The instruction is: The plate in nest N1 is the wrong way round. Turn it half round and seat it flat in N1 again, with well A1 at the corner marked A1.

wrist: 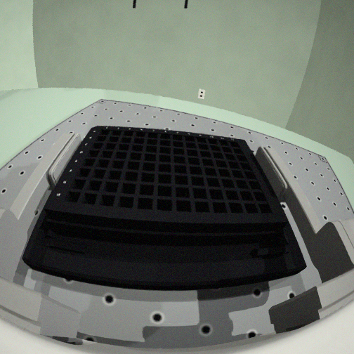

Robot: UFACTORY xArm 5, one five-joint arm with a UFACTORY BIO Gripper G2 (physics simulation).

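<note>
The plate (165, 172) is black with a grid of square wells and fills the middle of the wrist view. Small pale letters run down its left edge, with H at the near left corner, and small marks run along its far edge. My gripper (169, 166) is shut on the plate, one pad against each short side. The plate looks about level. The dark nest (160, 272) shows below the plate's near side, its front rim wider than the plate. Whether the plate touches the nest floor is too dark to tell. The nest's A1 corner mark cannot be made out.
A grey board (177, 301) with rows of holes lies around and under the nest. Shadows fall across its near part. Behind it are a pale green surface and a green wall with a small white socket (201, 94).
</note>
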